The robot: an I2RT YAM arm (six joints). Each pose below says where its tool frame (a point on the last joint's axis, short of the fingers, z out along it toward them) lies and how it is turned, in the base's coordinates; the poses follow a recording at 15 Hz.
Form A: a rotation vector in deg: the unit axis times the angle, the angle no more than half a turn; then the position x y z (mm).
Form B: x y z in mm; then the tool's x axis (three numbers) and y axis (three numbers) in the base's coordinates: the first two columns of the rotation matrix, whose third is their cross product. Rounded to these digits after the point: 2 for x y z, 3 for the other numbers.
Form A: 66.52 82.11 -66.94 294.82 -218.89 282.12
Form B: 294.82 -218.89 282.12 -0.130 0.112 -0.985 0.988 0.104 -0.118
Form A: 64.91 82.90 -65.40 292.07 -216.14 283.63
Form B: 292.07 -216.14 283.63 -0.131 0.108 -0.985 0.984 0.139 -0.116
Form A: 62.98 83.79 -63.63 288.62 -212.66 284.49
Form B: 288.62 -212.66 284.49 -0.133 0.103 -0.986 0.977 0.180 -0.113
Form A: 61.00 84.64 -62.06 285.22 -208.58 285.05
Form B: 285.22 -208.58 285.05 -0.137 0.096 -0.986 0.969 0.218 -0.113
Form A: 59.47 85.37 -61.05 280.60 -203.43 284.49
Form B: 280.60 -203.43 284.49 -0.143 0.091 -0.986 0.962 0.247 -0.116
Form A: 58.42 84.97 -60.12 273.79 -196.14 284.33
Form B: 273.79 -196.14 284.33 -0.133 0.080 -0.988 0.958 0.265 -0.108
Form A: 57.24 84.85 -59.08 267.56 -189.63 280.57
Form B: 267.56 -189.63 280.57 -0.127 0.071 -0.989 0.953 0.287 -0.101
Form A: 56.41 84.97 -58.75 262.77 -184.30 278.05
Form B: 262.77 -184.30 278.05 -0.128 0.065 -0.990 0.949 0.299 -0.104
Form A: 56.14 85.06 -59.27 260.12 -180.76 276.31
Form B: 260.12 -180.76 276.31 -0.135 0.060 -0.989 0.949 0.296 -0.112
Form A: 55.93 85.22 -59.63 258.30 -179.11 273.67
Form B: 258.30 -179.11 273.67 -0.141 0.057 -0.988 0.948 0.295 -0.118
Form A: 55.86 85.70 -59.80 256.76 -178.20 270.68
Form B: 256.76 -178.20 270.68 -0.149 0.060 -0.987 0.947 0.296 -0.125
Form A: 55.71 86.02 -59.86 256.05 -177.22 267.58
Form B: 256.05 -177.22 267.58 -0.154 0.061 -0.986 0.946 0.297 -0.129
